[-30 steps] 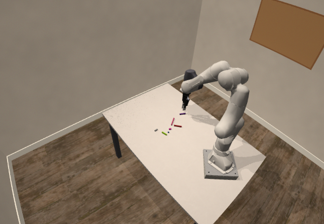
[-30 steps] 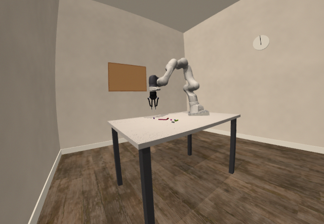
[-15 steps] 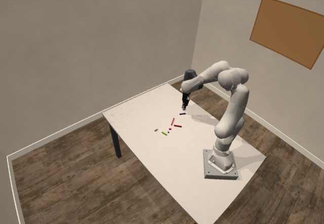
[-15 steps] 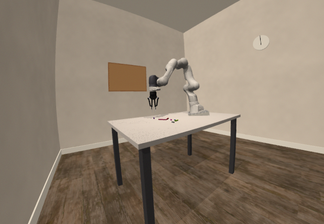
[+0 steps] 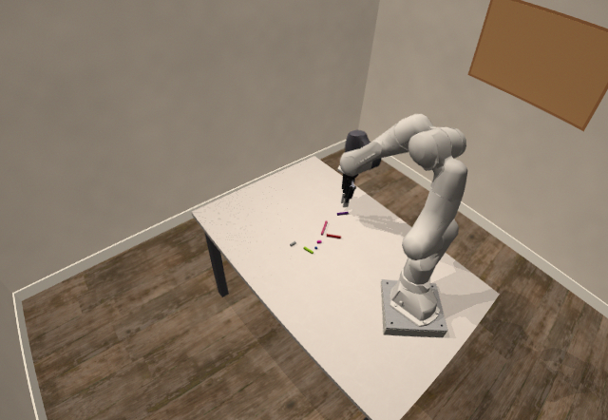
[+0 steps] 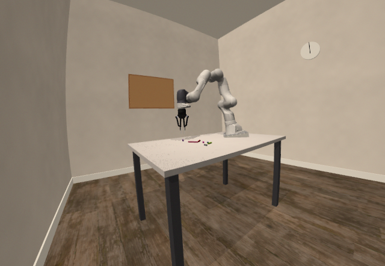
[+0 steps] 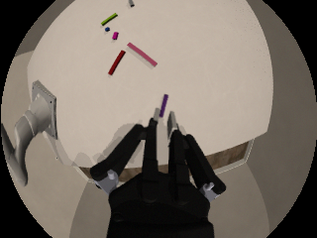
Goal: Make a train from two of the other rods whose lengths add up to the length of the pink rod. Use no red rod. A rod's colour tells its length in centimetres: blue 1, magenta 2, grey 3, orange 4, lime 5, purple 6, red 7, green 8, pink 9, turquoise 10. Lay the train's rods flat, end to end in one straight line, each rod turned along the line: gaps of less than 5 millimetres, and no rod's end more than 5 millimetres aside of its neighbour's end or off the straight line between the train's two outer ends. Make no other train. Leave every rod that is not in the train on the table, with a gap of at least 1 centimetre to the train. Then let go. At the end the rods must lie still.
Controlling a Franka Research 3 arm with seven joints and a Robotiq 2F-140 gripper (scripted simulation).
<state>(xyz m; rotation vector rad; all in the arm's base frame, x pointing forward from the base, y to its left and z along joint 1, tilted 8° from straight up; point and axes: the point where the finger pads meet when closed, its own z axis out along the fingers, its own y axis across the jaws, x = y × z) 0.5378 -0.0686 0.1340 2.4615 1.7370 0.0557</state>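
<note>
Right now the purple rod is 10 cm below my hand. Also, from my hand: red rod (13 cm to the left, 10 cm below, 10 cm behind); then pink rod (14 cm to the left, 10 cm below, 3 cm behind); then magenta rod (21 cm to the left, 10 cm below, 10 cm behind).
</note>
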